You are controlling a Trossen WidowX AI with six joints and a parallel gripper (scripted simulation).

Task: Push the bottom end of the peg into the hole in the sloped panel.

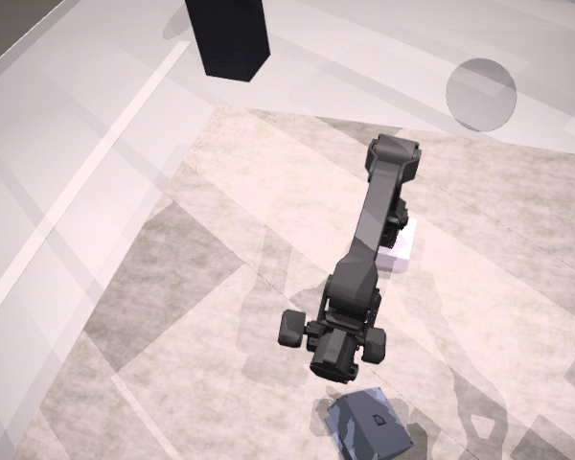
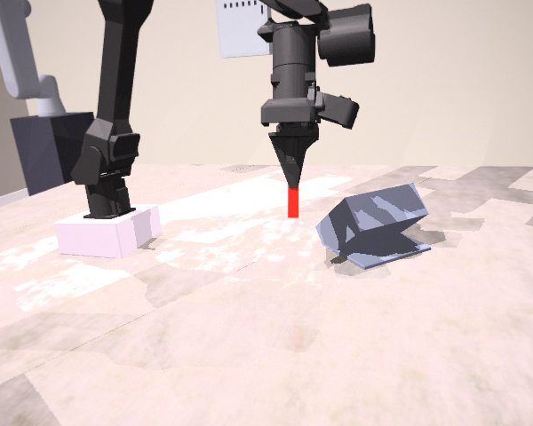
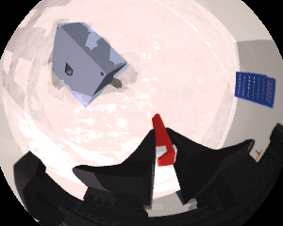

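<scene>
The grey-blue sloped panel is 13 cm to the left of my gripper tip, 8 cm below it and 8 cm ahead of it. From my gripper tip the other things lie so: red peg (2 cm above).
</scene>
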